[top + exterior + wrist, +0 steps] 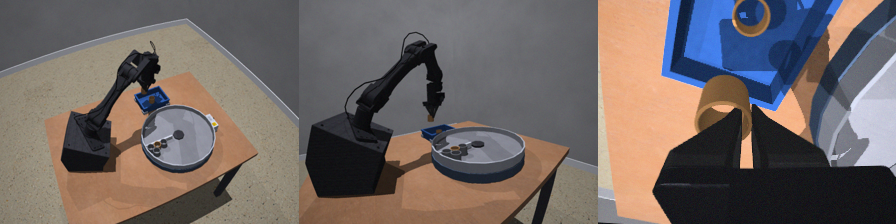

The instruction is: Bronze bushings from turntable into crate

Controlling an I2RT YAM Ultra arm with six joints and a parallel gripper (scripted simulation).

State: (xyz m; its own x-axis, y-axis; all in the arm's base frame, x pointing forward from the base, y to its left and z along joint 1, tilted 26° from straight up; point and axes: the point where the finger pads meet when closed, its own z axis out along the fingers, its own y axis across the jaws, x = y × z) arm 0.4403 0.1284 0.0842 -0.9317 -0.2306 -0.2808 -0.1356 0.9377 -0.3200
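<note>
Now: the blue crate 120 mm below my hand and 50 mm ahead of it. From my hand the other things lie so: grey turntable (330 mm to the right, 90 mm below, 30 mm behind).
</note>
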